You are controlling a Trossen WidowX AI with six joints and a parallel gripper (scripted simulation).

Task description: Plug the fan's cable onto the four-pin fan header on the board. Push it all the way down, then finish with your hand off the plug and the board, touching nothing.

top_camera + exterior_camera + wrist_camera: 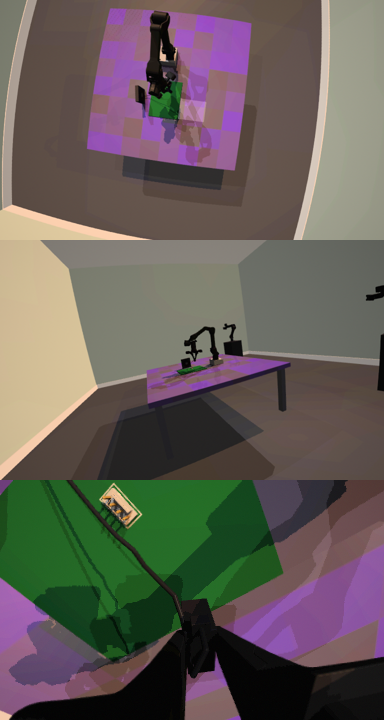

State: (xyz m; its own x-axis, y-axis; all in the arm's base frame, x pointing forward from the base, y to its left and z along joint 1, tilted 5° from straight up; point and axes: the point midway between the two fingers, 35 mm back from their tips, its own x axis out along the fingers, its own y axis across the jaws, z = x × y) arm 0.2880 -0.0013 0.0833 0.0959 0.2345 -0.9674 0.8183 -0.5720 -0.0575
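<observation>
Right now my gripper tip is 140 mm above the green board, 50 mm to the left of it and 40 mm short of it. From my gripper tip the other things lie so: dark fan plug: 10 mm to the left, 10 mm below; then fan: 220 mm to the right, 60 mm below, 20 mm ahead; then fan header: 120 mm below, 90 mm to the right, 10 mm ahead.
</observation>
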